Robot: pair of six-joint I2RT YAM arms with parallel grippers.
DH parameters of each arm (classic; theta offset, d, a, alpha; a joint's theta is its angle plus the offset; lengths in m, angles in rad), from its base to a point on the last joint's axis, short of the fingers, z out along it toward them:
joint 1: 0 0.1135 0.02 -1.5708
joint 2: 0 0 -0.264 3.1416
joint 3: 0.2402 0 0.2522 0
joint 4: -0.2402 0 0.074 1.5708
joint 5: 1.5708 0 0 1.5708
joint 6: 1.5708 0.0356 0 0
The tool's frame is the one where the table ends.
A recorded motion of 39 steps. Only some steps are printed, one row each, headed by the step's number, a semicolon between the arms.
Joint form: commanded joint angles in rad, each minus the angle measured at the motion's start. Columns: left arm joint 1, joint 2, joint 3, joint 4, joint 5, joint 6; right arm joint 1, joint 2, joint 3, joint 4, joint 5, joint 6.
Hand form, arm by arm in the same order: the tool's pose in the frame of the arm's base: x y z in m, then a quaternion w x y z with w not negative. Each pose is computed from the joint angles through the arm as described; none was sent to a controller.
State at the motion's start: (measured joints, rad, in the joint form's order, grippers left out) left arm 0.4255 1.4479 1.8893 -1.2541 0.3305 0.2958; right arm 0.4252 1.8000 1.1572 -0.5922 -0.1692 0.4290
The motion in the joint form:
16: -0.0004 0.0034 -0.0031 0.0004 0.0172 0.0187; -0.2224 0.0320 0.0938 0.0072 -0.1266 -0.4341
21: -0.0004 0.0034 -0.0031 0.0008 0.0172 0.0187; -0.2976 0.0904 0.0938 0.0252 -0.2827 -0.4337
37: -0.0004 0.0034 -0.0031 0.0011 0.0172 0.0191; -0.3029 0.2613 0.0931 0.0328 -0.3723 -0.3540
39: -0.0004 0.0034 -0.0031 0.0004 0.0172 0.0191; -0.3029 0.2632 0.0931 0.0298 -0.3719 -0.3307
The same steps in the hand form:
16: 0.2408 0.0957 0.4547 0.39537 0.01279 0.91823 -0.01930; 0.3588 0.0844 0.1849 0.18361 -0.12999 0.96059 0.16327
21: 0.2408 0.0957 0.4548 0.39554 0.01283 0.91816 -0.01922; 0.3681 0.0629 0.1670 0.16273 -0.10385 0.95367 0.23075
37: 0.2408 0.0957 0.4548 0.39567 0.01304 0.91810 -0.01909; 0.3723 0.0642 0.1077 0.06971 -0.04941 0.95784 0.27431
39: 0.2408 0.0957 0.4547 0.39537 0.01297 0.91823 -0.01922; 0.3720 0.0642 0.1069 0.06420 -0.03758 0.95864 0.27472

